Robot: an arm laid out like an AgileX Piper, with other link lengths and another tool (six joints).
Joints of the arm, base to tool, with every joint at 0 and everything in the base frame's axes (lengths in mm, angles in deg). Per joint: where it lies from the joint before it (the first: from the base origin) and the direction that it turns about. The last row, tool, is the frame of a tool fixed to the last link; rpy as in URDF.
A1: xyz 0 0 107.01 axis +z
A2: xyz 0 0 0 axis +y
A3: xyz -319.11 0 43.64 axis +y
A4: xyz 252.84 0 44.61 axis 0.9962 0 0.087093
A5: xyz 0 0 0 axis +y
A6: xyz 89.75 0 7.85 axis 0.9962 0 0.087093
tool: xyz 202.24 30 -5.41 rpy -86.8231 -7.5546 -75.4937
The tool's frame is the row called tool.
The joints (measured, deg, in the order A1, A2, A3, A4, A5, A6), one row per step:
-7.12 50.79 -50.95 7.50 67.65 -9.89
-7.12 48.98 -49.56 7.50 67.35 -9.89
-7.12 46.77 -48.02 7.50 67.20 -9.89
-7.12 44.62 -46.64 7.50 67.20 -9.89
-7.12 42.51 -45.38 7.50 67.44 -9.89
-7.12 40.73 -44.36 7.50 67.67 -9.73
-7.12 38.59 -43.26 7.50 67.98 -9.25
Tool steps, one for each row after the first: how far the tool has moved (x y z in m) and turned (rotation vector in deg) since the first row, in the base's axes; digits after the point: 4 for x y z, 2 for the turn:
-0.0055 0.0006 -0.0022 -0.09 -0.71 -0.04
-0.0125 0.0015 -0.0046 -0.18 -1.53 -0.06
-0.0194 0.0023 -0.0068 -0.28 -2.29 -0.06
-0.0267 0.0033 -0.0092 -0.36 -2.90 -0.03
-0.0325 0.0041 -0.0112 -0.35 -3.41 -0.14
-0.0390 0.0052 -0.0131 -0.20 -4.11 -0.51

